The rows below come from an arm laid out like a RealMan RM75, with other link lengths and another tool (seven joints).
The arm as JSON. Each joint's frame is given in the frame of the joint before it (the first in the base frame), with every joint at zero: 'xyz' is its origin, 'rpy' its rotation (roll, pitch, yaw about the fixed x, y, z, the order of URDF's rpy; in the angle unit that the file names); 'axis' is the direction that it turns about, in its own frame. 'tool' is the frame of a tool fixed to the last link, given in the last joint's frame.
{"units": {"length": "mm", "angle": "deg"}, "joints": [
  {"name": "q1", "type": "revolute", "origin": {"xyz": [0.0, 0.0, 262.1], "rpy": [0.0, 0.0, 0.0]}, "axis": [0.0, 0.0, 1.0]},
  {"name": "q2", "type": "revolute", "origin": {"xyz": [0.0, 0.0, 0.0], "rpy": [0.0, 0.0, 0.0]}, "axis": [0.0, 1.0, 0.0]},
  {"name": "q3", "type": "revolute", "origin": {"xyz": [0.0, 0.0, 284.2], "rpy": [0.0, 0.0, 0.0]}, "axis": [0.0, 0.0, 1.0]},
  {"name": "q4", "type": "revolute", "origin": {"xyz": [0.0, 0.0, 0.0], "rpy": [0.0, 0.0, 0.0]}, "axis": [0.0, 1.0, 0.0]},
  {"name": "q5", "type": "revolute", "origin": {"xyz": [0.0, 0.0, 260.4], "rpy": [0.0, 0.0, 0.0]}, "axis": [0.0, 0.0, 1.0]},
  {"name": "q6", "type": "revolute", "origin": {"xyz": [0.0, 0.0, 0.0], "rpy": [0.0, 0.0, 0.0]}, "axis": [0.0, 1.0, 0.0]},
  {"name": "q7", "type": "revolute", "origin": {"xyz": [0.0, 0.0, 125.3], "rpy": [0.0, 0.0, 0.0]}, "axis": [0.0, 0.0, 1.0]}
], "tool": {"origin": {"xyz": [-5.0, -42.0, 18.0], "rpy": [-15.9, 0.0, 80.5]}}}
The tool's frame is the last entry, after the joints.
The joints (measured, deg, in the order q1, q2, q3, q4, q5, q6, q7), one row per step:
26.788, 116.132, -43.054, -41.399, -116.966, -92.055, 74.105
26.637, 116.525, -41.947, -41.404, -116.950, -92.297, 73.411
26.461, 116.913, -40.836, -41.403, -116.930, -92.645, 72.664
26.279, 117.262, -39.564, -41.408, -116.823, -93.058, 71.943
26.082, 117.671, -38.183, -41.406, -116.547, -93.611, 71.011
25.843, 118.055, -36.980, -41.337, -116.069, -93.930, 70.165
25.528, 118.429, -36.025, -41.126, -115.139, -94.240, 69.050
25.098, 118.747, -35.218, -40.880, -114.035, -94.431, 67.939
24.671, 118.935, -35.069, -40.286, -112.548, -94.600, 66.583
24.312, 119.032, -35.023, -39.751, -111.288, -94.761, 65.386
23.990, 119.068, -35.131, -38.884, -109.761, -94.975, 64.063
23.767, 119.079, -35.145, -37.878, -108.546, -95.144, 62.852
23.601, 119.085, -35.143, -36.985, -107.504, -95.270, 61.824
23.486, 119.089, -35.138, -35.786, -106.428, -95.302, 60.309
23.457, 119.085, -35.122, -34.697, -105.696, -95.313, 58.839
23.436, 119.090, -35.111, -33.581, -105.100, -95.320, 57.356
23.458, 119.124, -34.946, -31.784, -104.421, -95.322, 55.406
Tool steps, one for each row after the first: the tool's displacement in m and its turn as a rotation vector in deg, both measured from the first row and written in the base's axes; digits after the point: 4 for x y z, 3 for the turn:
0.0006, -0.0015, 0.0002, 0.757, 0.719, 0.092
0.0012, -0.0034, 0.0004, 1.468, 1.468, 0.239
0.0021, -0.0053, 0.0016, 2.340, 2.340, 0.321
0.0024, -0.0075, 0.0027, 3.365, 3.430, 0.597
0.0031, -0.0095, 0.0038, 4.513, 4.506, 0.704
0.0034, -0.0118, 0.0044, 5.810, 5.782, 1.036
0.0045, -0.0144, 0.0053, 7.234, 7.002, 1.247
0.0047, -0.0170, 0.0046, 8.385, 8.241, 1.786
0.0049, -0.0192, 0.0044, 9.350, 9.196, 2.296
0.0049, -0.0215, 0.0033, 10.274, 10.402, 2.850
0.0054, -0.0237, 0.0016, 11.012, 11.481, 3.207
0.0057, -0.0255, 0.0002, 11.680, 12.404, 3.471
0.0062, -0.0274, -0.0020, 12.505, 13.279, 3.921
0.0064, -0.0289, -0.0044, 13.153, 13.851, 4.433
0.0067, -0.0306, -0.0072, 13.707, 14.338, 4.921
0.0074, -0.0335, -0.0123, 14.344, 15.157, 5.297

